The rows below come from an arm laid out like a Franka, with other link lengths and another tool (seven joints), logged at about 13 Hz.
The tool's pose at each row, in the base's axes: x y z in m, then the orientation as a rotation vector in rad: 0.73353, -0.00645, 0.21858, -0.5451, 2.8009, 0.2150; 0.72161, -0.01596, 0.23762, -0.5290, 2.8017, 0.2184; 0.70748, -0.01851, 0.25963, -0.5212, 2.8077, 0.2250; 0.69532, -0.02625, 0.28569, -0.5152, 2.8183, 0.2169; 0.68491, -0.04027, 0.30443, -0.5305, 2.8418, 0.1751; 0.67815, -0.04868, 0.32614, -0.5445, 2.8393, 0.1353
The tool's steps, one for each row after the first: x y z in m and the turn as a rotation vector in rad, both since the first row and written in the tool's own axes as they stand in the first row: 0.00820, -0.00238, -0.02285, -0.0003, -0.0029, 0.0111; 0.01508, 0.00276, -0.04769, -0.0046, 0.0008, 0.0181; 0.02079, 0.00274, -0.07692, 0.0005, 0.0102, 0.0232; 0.02929, -0.00439, -0.10000, 0.0240, 0.0390, 0.0135; 0.03173, -0.00751, -0.12392, 0.0494, 0.0429, 0.0000
